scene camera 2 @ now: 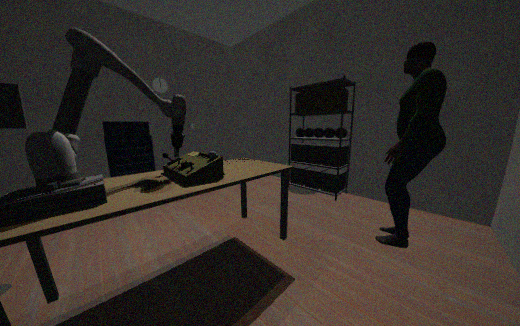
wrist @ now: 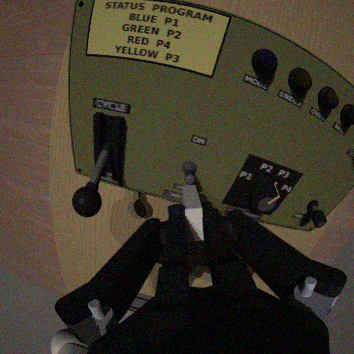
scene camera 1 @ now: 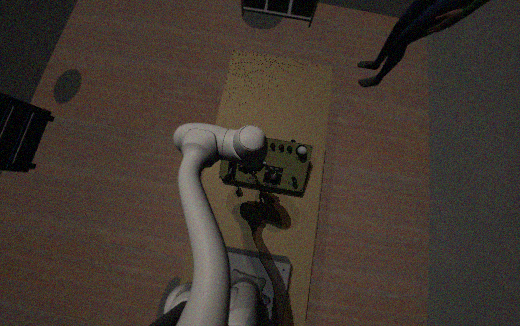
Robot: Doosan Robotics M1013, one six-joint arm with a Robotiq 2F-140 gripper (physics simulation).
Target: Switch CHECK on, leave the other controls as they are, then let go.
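Frame: origin at the arm's base, x ahead, y left, z up, level; centimetres.
Seen in the pictures: gripper, fingertip midpoint: (scene camera 2: 176, 157) (wrist: 189, 197) (scene camera 1: 252, 173); arm's base, link origin: (scene camera 2: 60, 185) (scene camera 1: 245, 290).
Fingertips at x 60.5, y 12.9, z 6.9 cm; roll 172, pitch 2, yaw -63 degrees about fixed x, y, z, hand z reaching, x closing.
Pixels of each thing's middle, then the offset from my fingertips to it. "*": a spot on its surface instead.
- CHECK toggle, surface spot: (wrist: 189, 169) * dx +2.1, dy +0.7, dz -3.7 cm
- green control panel, body centre: (wrist: 240, 139) (scene camera 1: 264, 163) (scene camera 2: 190, 164) dx +8.3, dy -4.7, dz -6.0 cm
- label, surface spot: (wrist: 198, 140) * dx +6.0, dy +1.1, dz -4.0 cm
- CYCLE lever with a black ball, body centre: (wrist: 86, 201) dx -5.5, dy +12.0, dz +0.4 cm
- P1-P4 rotary knob, body centre: (wrist: 266, 203) dx +1.9, dy -11.4, dz -2.5 cm
- small toggle, body centre: (wrist: 314, 210) dx +3.7, dy -23.3, dz -4.1 cm
- MODE, body centre: (wrist: 265, 61) dx +17.4, dy -1.8, dz +0.7 cm
The CHECK toggle (wrist: 189, 169) is a small grey metal lever on the green control panel (wrist: 150, 95) (scene camera 1: 287, 162) (scene camera 2: 207, 171), below an ON label (wrist: 198, 140). Its lever looks short in the wrist view, and its lower end meets the pale fingertip, so its exact tilt is hard to tell. The label below it is mostly hidden by the fingers. My gripper (wrist: 189, 197) (scene camera 2: 176, 153) is shut and empty, with its tips at the lower side of the toggle. In scene camera 1 the arm's wrist covers the gripper.
The CYCLE lever with a black ball (wrist: 87, 201) is left of the fingers. The P1-P4 rotary knob (wrist: 266, 204) and another small toggle (wrist: 315, 215) are to the right. A row of dark round parts includes MODE (wrist: 264, 62). A person (scene camera 1: 400, 45) (scene camera 2: 422, 112) stands beyond the table.
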